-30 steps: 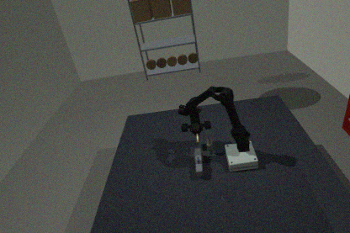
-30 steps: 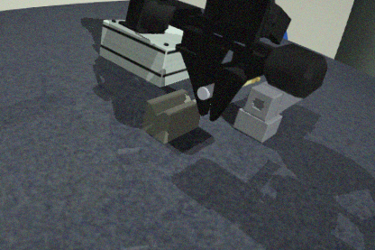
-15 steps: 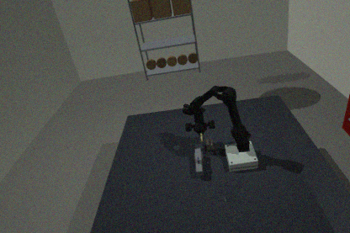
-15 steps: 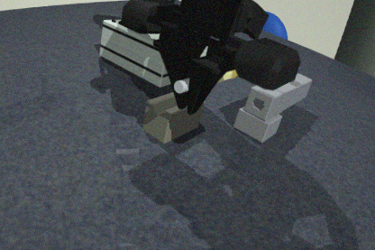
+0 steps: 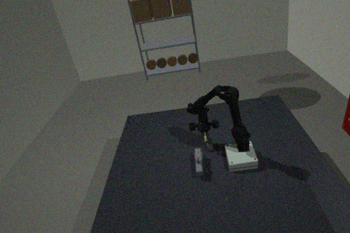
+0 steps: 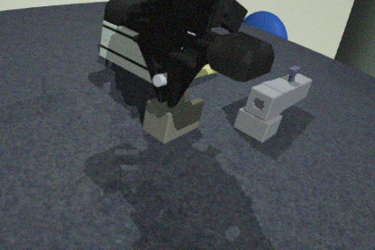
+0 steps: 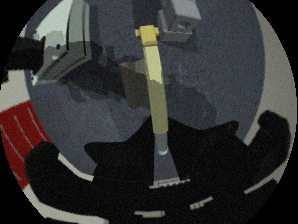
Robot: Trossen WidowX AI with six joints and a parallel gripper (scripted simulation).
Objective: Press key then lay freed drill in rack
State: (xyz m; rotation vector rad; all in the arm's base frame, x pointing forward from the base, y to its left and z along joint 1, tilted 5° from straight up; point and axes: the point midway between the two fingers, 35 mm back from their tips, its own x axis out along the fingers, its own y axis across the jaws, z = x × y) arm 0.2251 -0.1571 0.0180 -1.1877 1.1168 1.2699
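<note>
My gripper tip is now 40 mm to the right of the rack, 40 mm above it and 20 mm past it. Round my gripper tip: yellow drill 40 mm to the left, 30 mm above; then light grey holder block 210 mm to the left, 40 mm ahead, 20 mm below; then small dark key 240 mm to the left, 40 mm ahead, 10 mm below.
</note>
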